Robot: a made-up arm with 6 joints.
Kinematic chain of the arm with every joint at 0, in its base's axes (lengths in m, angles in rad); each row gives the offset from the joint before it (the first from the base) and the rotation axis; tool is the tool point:
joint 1: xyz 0 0 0.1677 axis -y
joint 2: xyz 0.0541 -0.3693 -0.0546 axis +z
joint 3: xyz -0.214 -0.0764 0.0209 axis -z
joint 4: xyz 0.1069 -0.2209 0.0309 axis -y
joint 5: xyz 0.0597 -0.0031 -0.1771 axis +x
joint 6: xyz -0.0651 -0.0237 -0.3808 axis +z
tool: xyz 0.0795 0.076 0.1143
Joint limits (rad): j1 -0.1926..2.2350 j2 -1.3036..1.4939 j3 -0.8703..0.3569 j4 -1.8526..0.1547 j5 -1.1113..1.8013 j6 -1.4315..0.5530
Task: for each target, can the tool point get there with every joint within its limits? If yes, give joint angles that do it. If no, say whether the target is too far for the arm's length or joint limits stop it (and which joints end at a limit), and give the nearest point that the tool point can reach.
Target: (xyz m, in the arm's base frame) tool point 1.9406 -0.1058 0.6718
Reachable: no: too far | nearest point 0.6667 -0.4442 0.3409 | short by 1.359 m
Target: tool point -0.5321 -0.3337 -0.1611
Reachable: yes | joints 0.0754 -0.6261 0.2360 -1.1053 -0.1647 -0.9876
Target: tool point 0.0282 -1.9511 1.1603
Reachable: no: too far | nearest point 0.0121 -0.9977 0.5947 | short by 1.109 m
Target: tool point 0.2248 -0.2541 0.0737
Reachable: yes | joints 1.1945 -0.7997 -0.5922 -0.0987 1.1036 0.2209
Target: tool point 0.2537 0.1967 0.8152
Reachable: no: joint limits stop it (at a limit: joint 2, joint 4, joint 6) | nearest point 0.1715 -0.1242 0.6054 | short by 0.392 m
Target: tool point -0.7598 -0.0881 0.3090
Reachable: no: joint limits stop it (at a limit: joint 1, joint 3, joint 6) | nearest point -0.6271 -0.1340 0.2839 | short by 0.143 m
